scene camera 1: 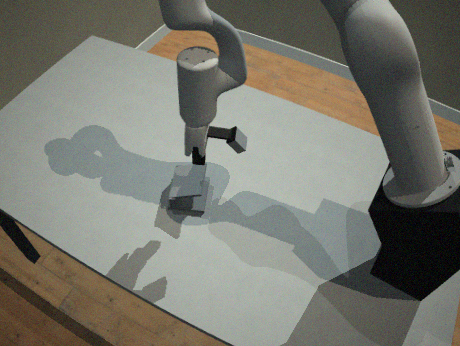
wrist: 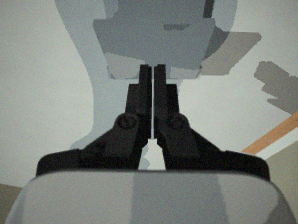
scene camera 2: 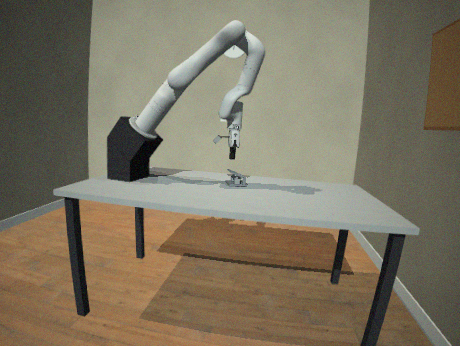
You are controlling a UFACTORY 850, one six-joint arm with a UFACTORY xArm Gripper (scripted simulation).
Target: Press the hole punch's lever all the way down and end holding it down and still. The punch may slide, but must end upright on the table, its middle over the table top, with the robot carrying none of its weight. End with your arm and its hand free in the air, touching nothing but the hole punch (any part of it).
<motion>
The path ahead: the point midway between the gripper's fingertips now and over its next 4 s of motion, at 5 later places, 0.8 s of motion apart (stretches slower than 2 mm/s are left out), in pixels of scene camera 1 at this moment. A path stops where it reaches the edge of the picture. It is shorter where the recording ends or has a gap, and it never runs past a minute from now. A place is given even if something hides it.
My gripper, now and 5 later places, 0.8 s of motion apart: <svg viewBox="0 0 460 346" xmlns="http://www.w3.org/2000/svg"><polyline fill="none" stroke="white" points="199,162 199,165 199,173 199,178 199,181 199,183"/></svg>
</motion>
